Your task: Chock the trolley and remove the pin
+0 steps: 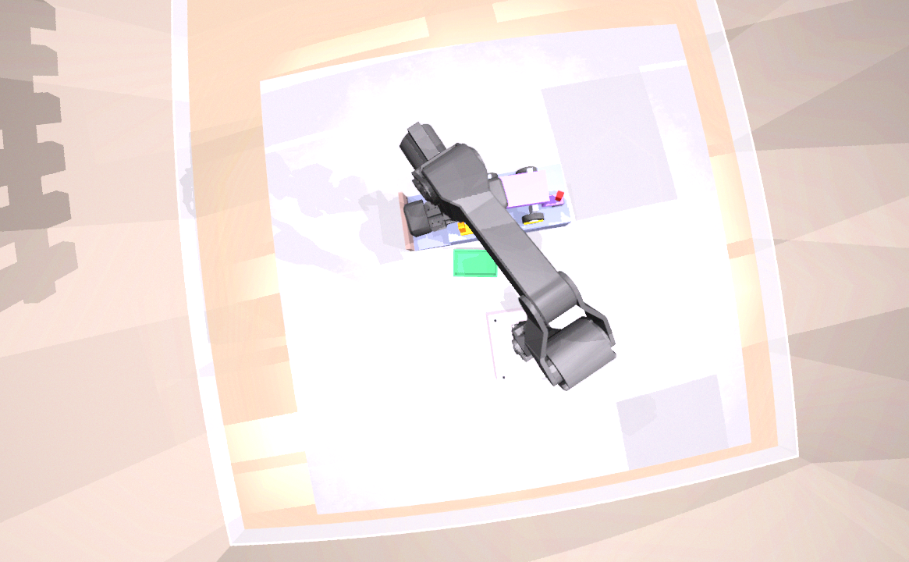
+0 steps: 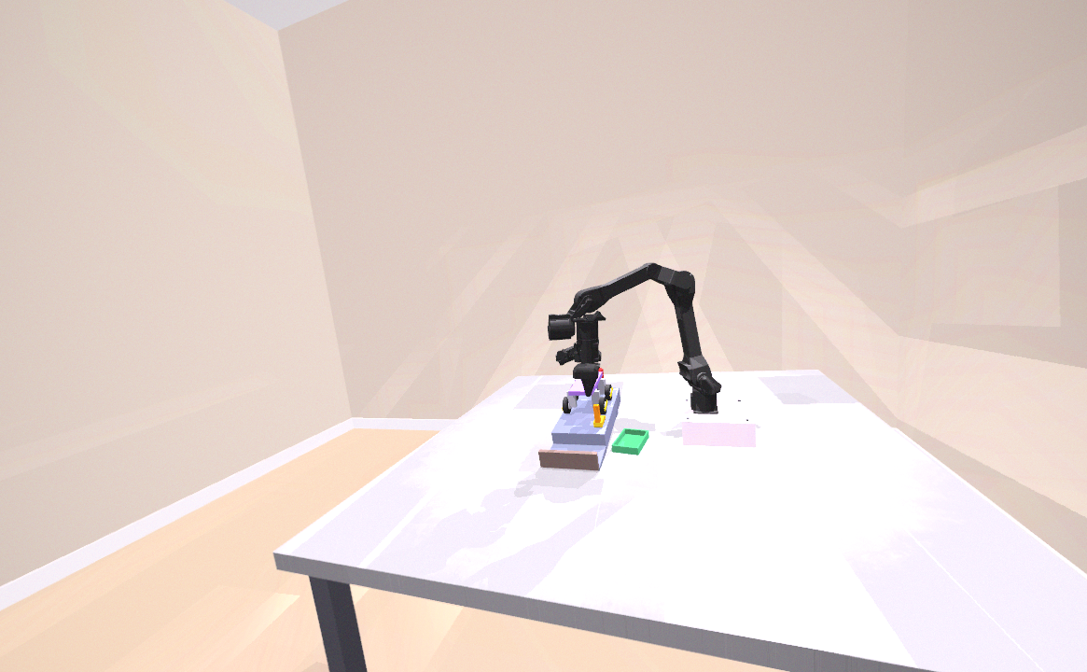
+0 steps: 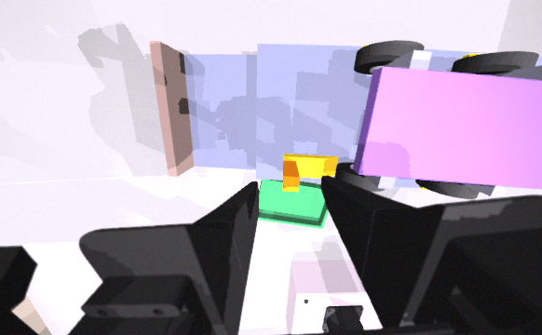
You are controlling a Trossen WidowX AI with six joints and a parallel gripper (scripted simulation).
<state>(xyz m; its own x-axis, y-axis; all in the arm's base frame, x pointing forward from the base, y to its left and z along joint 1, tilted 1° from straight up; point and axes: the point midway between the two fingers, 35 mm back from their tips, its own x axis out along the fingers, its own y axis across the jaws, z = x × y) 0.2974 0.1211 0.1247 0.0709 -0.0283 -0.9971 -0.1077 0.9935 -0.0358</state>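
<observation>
Now: the red-headed stop pin 10 mm ahead of my gripper tip, 240 mm to the right of it and 30 mm below it. From my gripper tip the other things lie so: purple trolley (30 mm ahead, 140 mm to the right, 50 mm below); then brown stop block (40 mm ahead, 130 mm to the left, 130 mm below); then yellow chock (20 mm behind, 30 mm to the right, 80 mm below).
</observation>
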